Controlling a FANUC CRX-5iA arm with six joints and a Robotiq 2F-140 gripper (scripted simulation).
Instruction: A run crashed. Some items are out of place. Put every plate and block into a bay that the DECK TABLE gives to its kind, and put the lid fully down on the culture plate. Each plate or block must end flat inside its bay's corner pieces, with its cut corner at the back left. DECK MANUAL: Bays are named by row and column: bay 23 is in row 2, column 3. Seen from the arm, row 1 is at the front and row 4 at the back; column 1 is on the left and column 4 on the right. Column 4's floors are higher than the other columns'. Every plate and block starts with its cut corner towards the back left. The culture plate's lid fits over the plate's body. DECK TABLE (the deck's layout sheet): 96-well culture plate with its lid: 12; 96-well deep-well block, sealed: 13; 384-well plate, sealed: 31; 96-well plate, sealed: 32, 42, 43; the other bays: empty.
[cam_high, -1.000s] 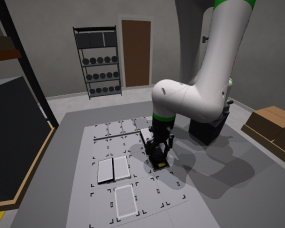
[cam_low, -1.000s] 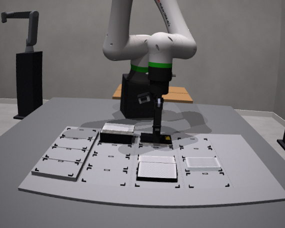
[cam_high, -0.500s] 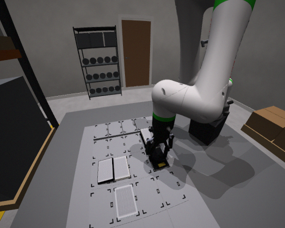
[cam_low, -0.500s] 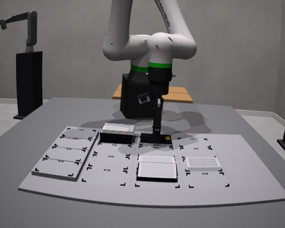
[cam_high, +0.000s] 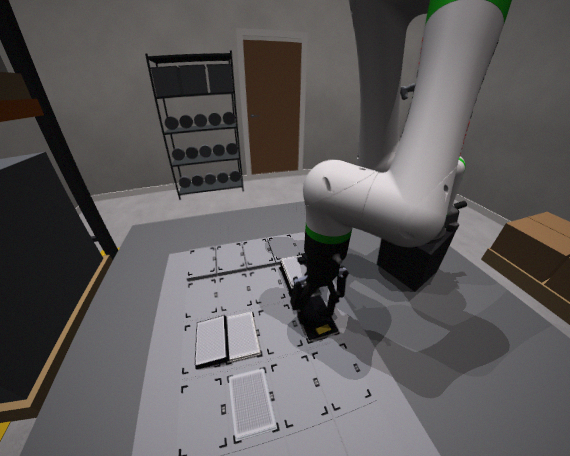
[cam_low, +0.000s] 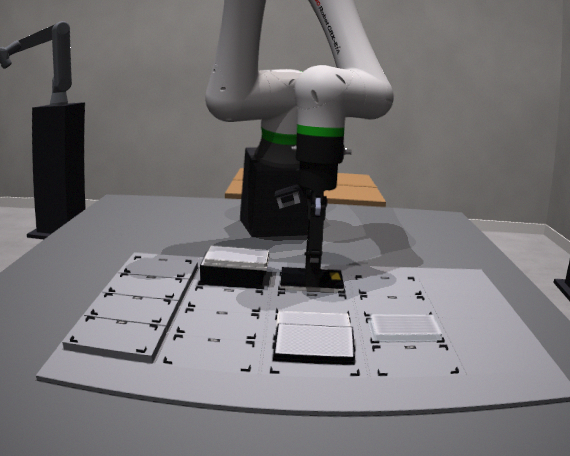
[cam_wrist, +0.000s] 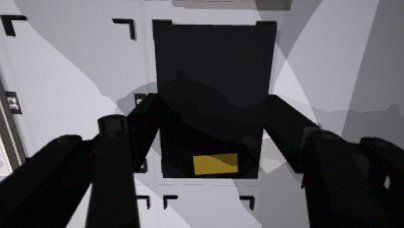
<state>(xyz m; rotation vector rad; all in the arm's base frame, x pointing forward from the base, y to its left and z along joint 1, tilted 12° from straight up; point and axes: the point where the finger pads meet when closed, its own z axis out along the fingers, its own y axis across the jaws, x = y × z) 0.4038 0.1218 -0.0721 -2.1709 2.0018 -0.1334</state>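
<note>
Right now my hand is 160 mm to the left of the deep-well block, 20 mm above it and 10 mm short of it. From my hand the other things lie so: 384-well plate: 200 mm ahead, 180 mm to the left, 30 mm below; black-rimmed 96-well plate: 290 mm ahead, 30 mm to the left, 20 mm below.
</note>
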